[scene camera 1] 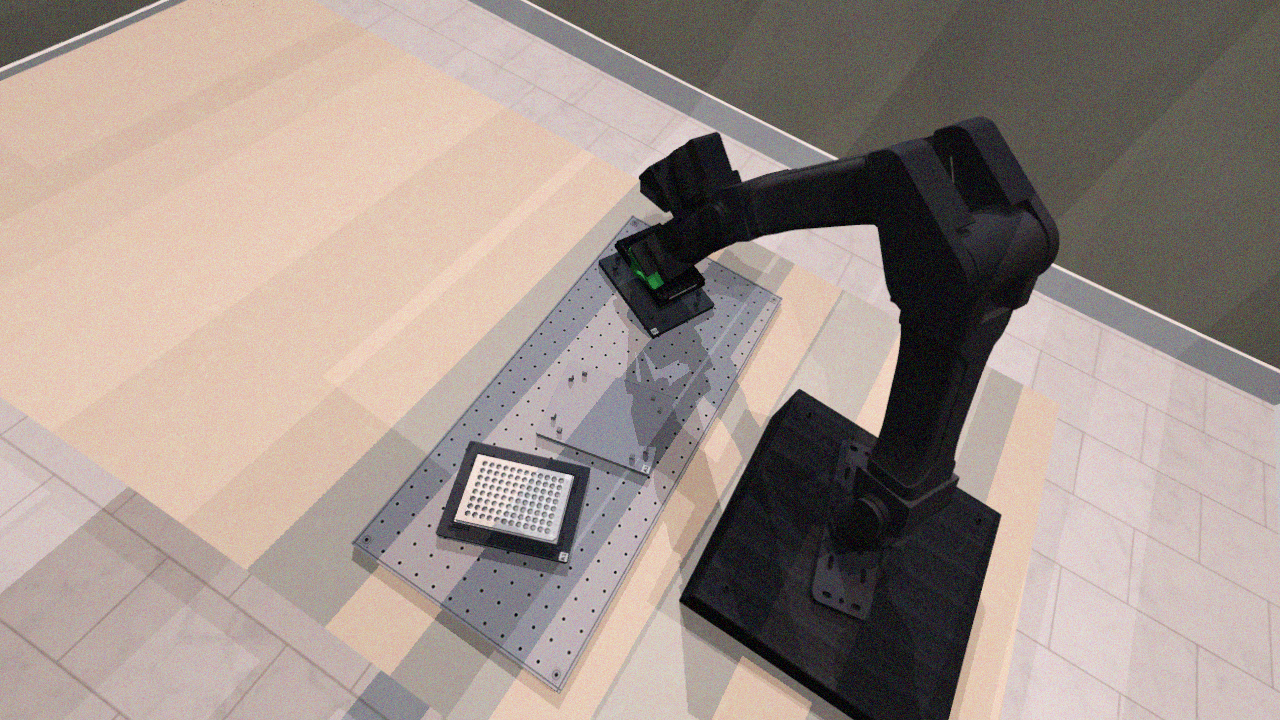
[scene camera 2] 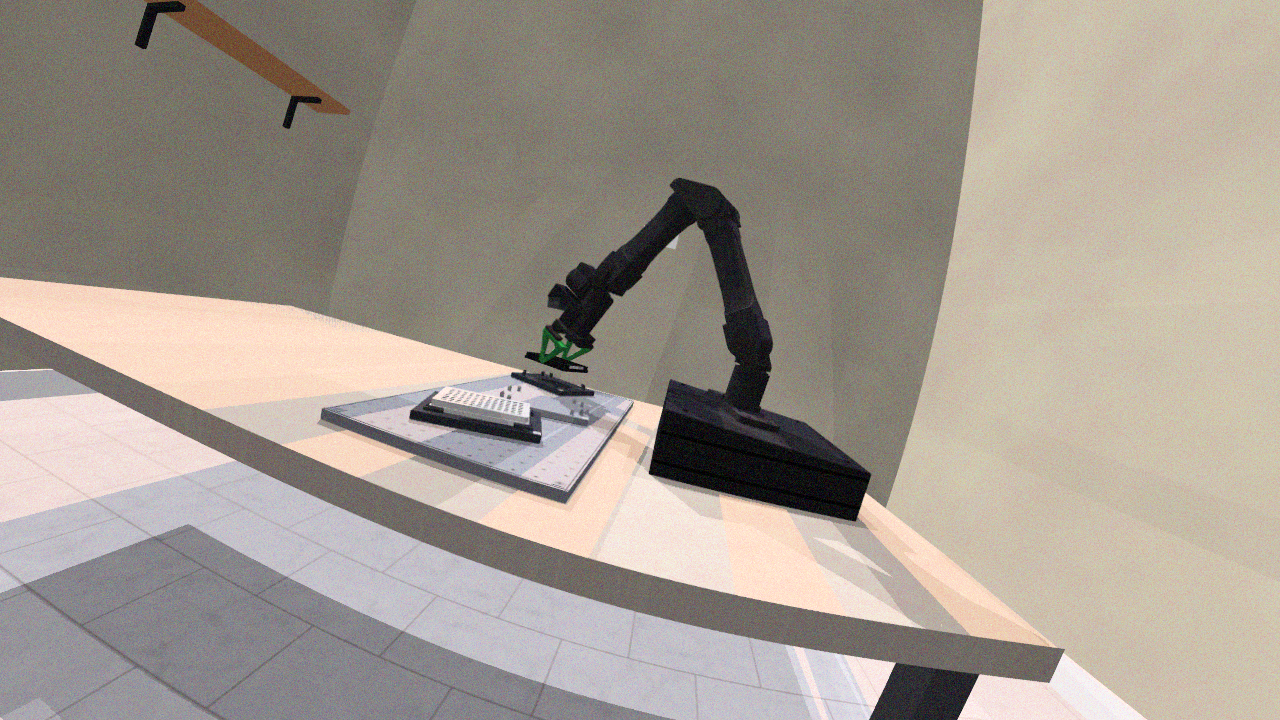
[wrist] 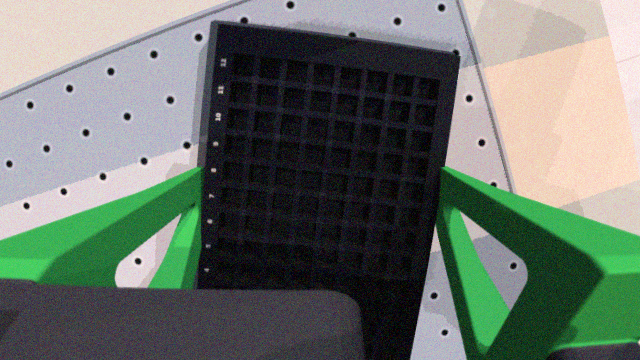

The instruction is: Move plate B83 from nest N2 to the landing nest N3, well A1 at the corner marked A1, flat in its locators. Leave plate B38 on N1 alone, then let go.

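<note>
My gripper (scene camera 1: 650, 273) (scene camera 2: 560, 349) (wrist: 320, 180), with green fingers, is shut on the long sides of the black well plate B83 (scene camera 1: 663, 262) (scene camera 2: 556, 363) (wrist: 322, 147). It holds the plate level a little above the dark nest N2 (scene camera 1: 676, 315) (scene camera 2: 562, 386) at the far end of the grey perforated board (scene camera 1: 500, 609) (scene camera 2: 500, 456) (wrist: 89, 125). The white plate B38 (scene camera 1: 515, 496) (scene camera 2: 483, 405) sits in the black nest N1 (scene camera 1: 452, 519) at the near end. Between them stand the small locator pins of N3 (scene camera 1: 577, 376). In the wrist view the plate hides N2.
The arm's black base block (scene camera 1: 840, 555) (scene camera 2: 760, 447) stands right of the board. A thin strip (scene camera 1: 590, 455) lies on the board near N1. The table edge runs along the front in scene camera 2.
</note>
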